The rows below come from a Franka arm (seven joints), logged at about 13 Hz.
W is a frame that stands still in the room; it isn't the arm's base.
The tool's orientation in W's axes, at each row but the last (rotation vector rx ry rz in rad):
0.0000 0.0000 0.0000
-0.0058 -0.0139 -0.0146
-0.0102 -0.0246 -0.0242
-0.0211 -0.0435 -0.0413
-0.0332 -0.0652 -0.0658
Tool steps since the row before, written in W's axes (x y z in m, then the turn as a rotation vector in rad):
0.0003 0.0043 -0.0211 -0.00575 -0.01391 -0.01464
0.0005 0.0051 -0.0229 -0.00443 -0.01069 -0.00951
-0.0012 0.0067 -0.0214 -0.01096 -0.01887 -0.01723
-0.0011 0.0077 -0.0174 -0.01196 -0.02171 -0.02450
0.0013 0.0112 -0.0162 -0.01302 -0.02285 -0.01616
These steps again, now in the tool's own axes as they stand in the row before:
0.0003 0.0043 -0.0211 -0.00575 -0.01391 -0.01464
0.0001 0.0052 -0.0229 -0.00441 -0.01070 -0.00951
-0.0019 0.0069 -0.0213 -0.01093 -0.01896 -0.01715
-0.0022 0.0080 -0.0172 -0.01213 -0.02169 -0.02443
-0.0005 0.0118 -0.0158 -0.01256 -0.02316 -0.01609

